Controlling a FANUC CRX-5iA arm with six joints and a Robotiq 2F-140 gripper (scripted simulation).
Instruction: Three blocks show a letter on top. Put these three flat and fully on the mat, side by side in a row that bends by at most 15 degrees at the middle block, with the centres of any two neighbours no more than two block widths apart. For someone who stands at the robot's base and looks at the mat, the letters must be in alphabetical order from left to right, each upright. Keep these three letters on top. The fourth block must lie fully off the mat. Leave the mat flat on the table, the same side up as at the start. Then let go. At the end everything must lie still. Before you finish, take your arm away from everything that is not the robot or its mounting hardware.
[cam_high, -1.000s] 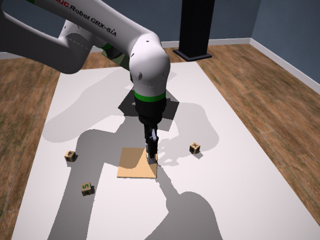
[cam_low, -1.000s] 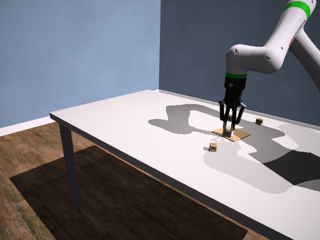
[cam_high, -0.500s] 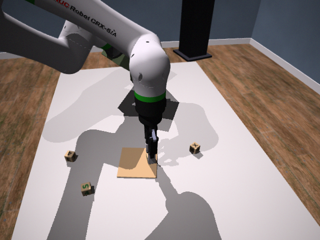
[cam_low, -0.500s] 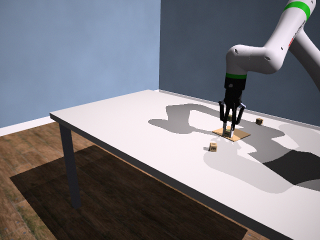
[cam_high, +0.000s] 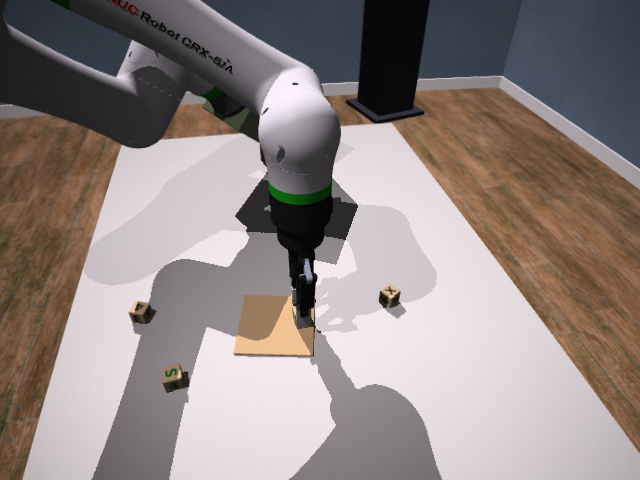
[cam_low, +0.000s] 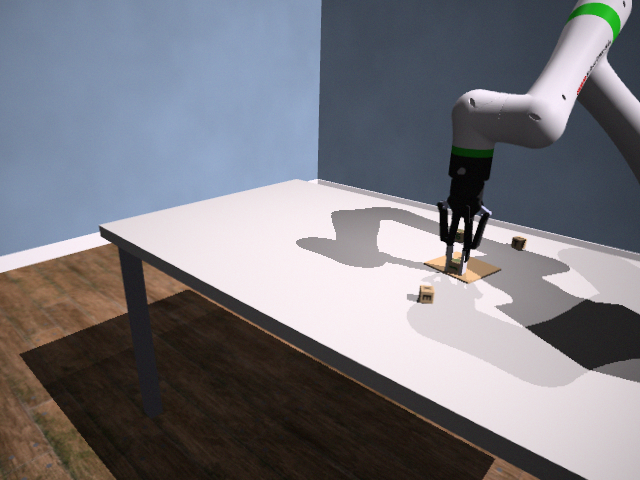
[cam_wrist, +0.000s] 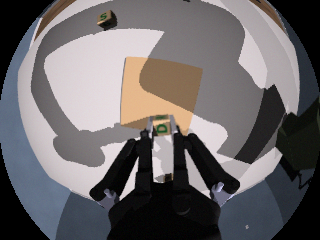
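Right now my hand is 50 mm to the left of the mat, 40 mm above it and 10 mm past it.
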